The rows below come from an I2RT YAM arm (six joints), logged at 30 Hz.
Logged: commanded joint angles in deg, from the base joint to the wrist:
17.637 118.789 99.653 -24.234 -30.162 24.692
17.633 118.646 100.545 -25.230 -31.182 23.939
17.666 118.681 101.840 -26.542 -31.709 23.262
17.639 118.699 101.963 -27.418 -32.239 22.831
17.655 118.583 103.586 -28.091 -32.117 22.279
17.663 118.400 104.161 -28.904 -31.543 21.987
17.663 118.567 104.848 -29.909 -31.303 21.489
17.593 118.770 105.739 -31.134 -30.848 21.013
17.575 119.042 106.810 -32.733 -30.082 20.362
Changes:
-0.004 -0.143 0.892 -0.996 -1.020 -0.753
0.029 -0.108 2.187 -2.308 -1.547 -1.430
0.002 -0.090 2.310 -3.184 -2.077 -1.861
0.018 -0.206 3.933 -3.857 -1.955 -2.413
0.026 -0.389 4.508 -4.670 -1.381 -2.705
0.026 -0.222 5.195 -5.675 -1.141 -3.203
-0.044 -0.019 6.086 -6.900 -0.686 -3.679
-0.062 0.253 7.157 -8.499 0.080 -4.330

